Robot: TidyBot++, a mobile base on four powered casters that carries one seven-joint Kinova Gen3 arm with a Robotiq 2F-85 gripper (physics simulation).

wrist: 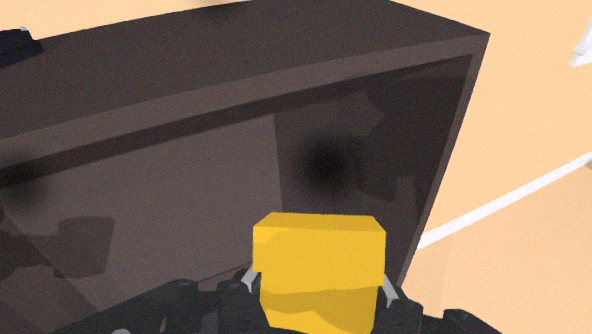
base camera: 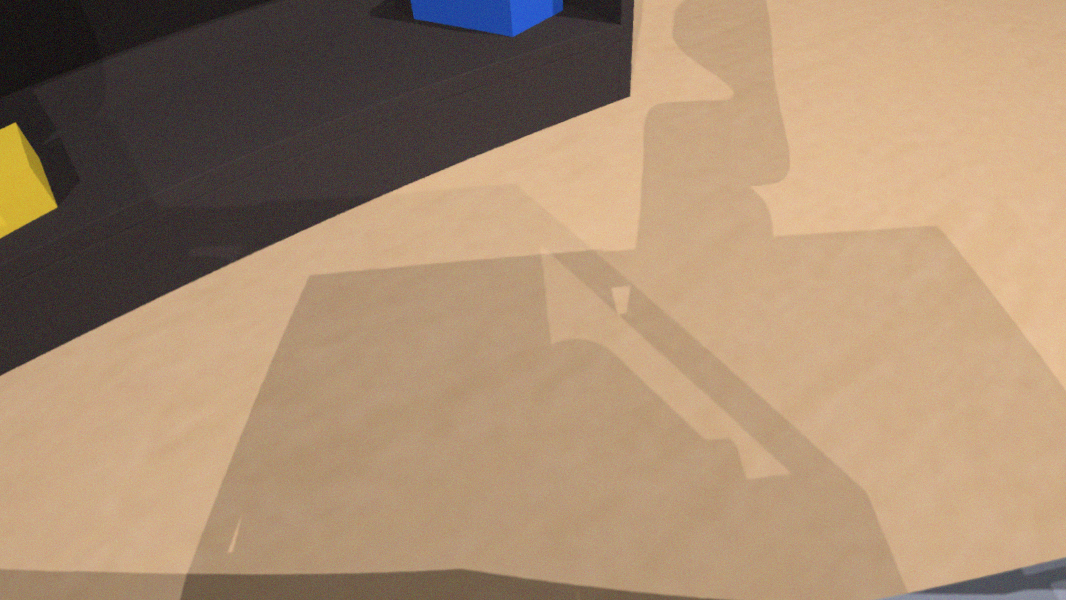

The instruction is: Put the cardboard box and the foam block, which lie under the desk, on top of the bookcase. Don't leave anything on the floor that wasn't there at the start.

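Places are measured from the arm's base along level axes (x down, y right, z back), in metres.
Pixels of known places: gripper, fingertip midpoint: (wrist: pixel 317 285).
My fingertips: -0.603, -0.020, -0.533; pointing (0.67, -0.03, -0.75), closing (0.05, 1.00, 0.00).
Note:
For each thing: its top centre in the pictures, then the offset to it from my fingertips, as dx, dy, dz. "spot": a spot on its surface instead. Level surfaces: height alone.
- yellow foam block, top centre: (wrist: pixel 318 251) -0.041, +0.000, +0.007
- black object, surface spot: (wrist: pixel 17 47) spot: -0.074, -0.331, -0.182
- blue block, surface spot: (base camera: pixel 477 14) spot: +0.879, -0.021, -0.257
- yellow block, surface spot: (base camera: pixel 22 182) spot: +0.864, -0.421, +0.032
- floor, surface height: dx +0.999
The yellow foam block (wrist: pixel 320 255) is held at the bottom middle of the wrist view. My gripper (wrist: pixel 317 285) is shut on it, with one finger against each side. The block is in front of the open face of the dark bookcase (base camera: pixel 477 119) (wrist: pixel 225 55), near its right side, in the wrist view. The bookcase's top board shows beyond and above the block in that view, and its lowest part shows at the upper left of the base camera view. The cardboard box does not show in either view.
A black object (wrist: pixel 17 47) lies on the bookcase's top at the left. A blue block (base camera: pixel 477 14) and another yellow block (base camera: pixel 22 182) sit low in the bookcase. A white baseboard (wrist: pixel 505 205) runs right of it. Robot shadows cross the floor (base camera: pixel 111 447).

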